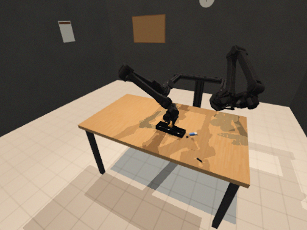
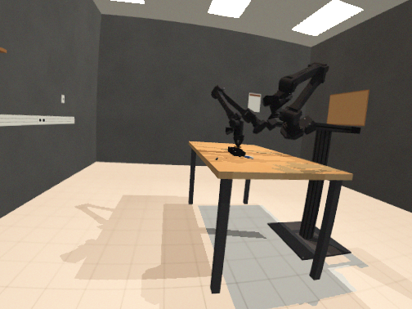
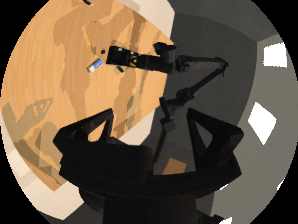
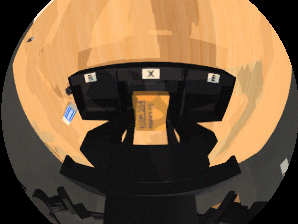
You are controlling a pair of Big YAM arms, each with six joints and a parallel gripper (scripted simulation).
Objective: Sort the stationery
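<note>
Now: right hand 4 cm above the black bin unit and 1 cm short of it. Round my right hand: orange item (right at my right hand); then blue item (20 cm to the left, 5 cm below, 3 cm behind).
</note>
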